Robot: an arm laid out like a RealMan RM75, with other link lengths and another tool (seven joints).
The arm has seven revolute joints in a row. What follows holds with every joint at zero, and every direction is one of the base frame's. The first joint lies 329.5 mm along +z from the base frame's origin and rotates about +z. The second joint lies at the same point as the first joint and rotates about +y. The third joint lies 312.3 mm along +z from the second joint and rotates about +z. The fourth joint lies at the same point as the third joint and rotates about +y. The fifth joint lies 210 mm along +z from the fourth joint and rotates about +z. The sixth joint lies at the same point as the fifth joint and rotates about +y. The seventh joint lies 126.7 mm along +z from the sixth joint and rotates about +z. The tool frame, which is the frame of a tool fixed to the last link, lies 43 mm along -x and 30 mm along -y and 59 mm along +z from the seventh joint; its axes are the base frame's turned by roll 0.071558, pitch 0 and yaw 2.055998 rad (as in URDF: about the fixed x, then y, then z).
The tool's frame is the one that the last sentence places.
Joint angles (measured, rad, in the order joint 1, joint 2, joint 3, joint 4, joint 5, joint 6, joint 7), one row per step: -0.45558 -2.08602 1.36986 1.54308 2.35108 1.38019 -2.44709; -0.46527 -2.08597 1.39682 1.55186 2.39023 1.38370 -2.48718; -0.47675 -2.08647 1.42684 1.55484 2.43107 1.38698 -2.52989; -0.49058 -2.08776 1.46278 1.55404 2.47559 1.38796 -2.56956; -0.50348 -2.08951 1.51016 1.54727 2.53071 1.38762 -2.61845; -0.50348 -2.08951 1.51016 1.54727 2.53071 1.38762 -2.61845; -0.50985 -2.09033 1.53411 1.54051 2.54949 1.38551 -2.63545; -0.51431 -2.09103 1.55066 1.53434 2.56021 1.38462 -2.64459; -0.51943 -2.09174 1.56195 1.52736 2.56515 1.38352 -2.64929; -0.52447 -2.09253 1.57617 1.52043 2.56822 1.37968 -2.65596; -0.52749 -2.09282 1.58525 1.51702 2.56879 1.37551 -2.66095; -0.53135 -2.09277 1.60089 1.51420 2.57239 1.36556 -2.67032; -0.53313 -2.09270 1.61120 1.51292 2.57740 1.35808 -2.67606; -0.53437 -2.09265 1.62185 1.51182 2.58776 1.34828 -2.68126; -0.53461 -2.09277 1.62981 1.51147 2.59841 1.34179 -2.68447; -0.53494 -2.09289 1.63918 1.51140 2.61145 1.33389 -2.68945
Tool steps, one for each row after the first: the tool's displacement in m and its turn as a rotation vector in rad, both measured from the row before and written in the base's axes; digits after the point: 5 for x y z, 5 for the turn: 0.00144 -0.00041 -0.00155 -0.00099 0.03146 0.01270; 0.00100 -0.00062 -0.00269 -0.00264 0.03298 0.01599; 0.00142 -0.00013 -0.00371 -0.00363 0.03903 0.00954; -0.00075 -0.00144 -0.00520 -0.00413 0.05014 0.01627; 0.00000 0.00000 0.00000 0.00000 0.00000 0.00000; 0.00020 -0.00079 -0.00365 -0.00670 0.02033 0.00220; 0.00006 -0.00077 -0.00290 -0.00727 0.01360 0.00038; 0.00055 -0.00026 -0.00260 -0.00733 0.00808 -0.00109; 0.00117 -0.00040 -0.00339 -0.00752 0.00590 -0.00208; 0.00119 -0.00007 -0.00214 -0.00328 0.00154 -0.00214; 0.00207 0.00043 -0.00281 -0.00045 0.00315 -0.00574; 0.00097 0.00049 -0.00144 0.00178 0.00395 -0.00455; 0.00043 0.00113 -0.00079 0.00575 0.00777 -0.00639; -0.00017 0.00081 -0.00022 0.00496 0.00861 -0.00506; -0.00010 0.00102 -0.00016 0.00683 0.00983 -0.00562
